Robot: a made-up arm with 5 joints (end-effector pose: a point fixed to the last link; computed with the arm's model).
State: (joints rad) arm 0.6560 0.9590 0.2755 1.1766 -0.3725
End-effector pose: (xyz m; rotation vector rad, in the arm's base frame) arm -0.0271 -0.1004 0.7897 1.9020 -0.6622 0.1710
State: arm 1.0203 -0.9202 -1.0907 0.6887 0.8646
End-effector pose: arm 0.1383 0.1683 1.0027 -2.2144 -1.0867 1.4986
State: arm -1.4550 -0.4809 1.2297 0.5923 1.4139
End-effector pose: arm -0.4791 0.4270 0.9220 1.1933 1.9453 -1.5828
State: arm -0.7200 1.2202 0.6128 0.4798 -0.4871
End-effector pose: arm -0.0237 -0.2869 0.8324 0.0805 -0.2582 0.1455
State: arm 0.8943 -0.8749 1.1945 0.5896 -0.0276
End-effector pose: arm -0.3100 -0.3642 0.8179 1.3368 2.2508 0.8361
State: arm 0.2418 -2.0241 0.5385 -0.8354 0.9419
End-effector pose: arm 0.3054 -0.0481 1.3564 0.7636 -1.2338 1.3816
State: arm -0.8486 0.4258 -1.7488 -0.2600 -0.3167
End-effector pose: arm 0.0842 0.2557 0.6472 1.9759 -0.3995 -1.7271
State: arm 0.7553 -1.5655 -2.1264 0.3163 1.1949
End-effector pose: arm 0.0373 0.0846 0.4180 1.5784 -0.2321 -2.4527
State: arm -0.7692 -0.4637 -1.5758 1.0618 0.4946
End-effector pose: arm 0.2242 -0.1120 0.7088 0.9686 -1.0239 -1.0125
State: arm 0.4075 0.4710 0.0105 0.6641 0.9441
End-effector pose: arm -0.2348 0.2681 0.9863 2.3475 0.9233 0.6125
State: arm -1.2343 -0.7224 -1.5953 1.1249 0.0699
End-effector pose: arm 0.0393 -0.1514 0.7579 0.0677 -1.4659 -1.1419
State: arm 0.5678 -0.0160 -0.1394 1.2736 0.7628
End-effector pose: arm -0.0793 0.1612 1.1058 2.4861 0.5532 0.4578
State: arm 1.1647 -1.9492 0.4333 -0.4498 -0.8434
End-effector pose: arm 0.1336 -0.5519 0.7084 -0.9623 2.4423 0.8873
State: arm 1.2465 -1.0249 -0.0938 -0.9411 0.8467
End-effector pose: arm -0.0726 -0.3968 1.3426 0.1951 -2.0663 1.0062
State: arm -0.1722 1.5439 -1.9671 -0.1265 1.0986
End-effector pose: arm -0.1044 0.0713 1.4394 -2.2305 0.0676 -1.1856
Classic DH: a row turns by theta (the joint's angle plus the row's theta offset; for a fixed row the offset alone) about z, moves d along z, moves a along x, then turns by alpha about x. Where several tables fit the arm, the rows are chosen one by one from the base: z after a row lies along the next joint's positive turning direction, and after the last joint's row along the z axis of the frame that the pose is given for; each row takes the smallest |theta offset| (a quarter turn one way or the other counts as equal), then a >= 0, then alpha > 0; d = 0 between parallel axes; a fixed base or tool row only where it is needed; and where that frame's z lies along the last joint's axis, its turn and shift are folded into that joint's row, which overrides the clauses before.
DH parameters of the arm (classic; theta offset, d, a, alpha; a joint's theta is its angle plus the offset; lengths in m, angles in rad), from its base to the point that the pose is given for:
base (fixed): -1.5708 0.7915 0.0885 -1.5708
joint 1: 1.523 -0.0417 -0.1334 1.5966
joint 2: 1.5696 0.0485 -0.0092 -1.523
joint 3: 0.0258 0.129 -0.1933 1.5708
joint 4: 1.1642 -0.1764 0.0754 1.4827
joint 5: 0 -0.0538 -0.3379 -1.4827
tool (fixed): -2.7349 0.0004 0 0

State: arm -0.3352 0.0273 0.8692 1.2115 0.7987
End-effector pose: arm -0.4389 0.0958 0.8533 1.2331 1.6251 0.5596
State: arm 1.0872 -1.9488 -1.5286 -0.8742 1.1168
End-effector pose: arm -0.0660 0.3340 0.8317 -0.0203 -0.0975 2.4698
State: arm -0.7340 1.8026 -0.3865 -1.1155 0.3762
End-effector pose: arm -0.1374 0.0377 0.3736 1.2893 0.8216 -0.5998
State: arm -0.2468 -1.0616 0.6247 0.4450 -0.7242
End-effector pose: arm -0.1929 -0.2328 1.1179 0.0857 1.5555 -1.0530
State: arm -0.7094 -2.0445 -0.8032 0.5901 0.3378
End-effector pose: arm -0.1516 0.2190 0.6763 0.0831 0.0215 -2.9122
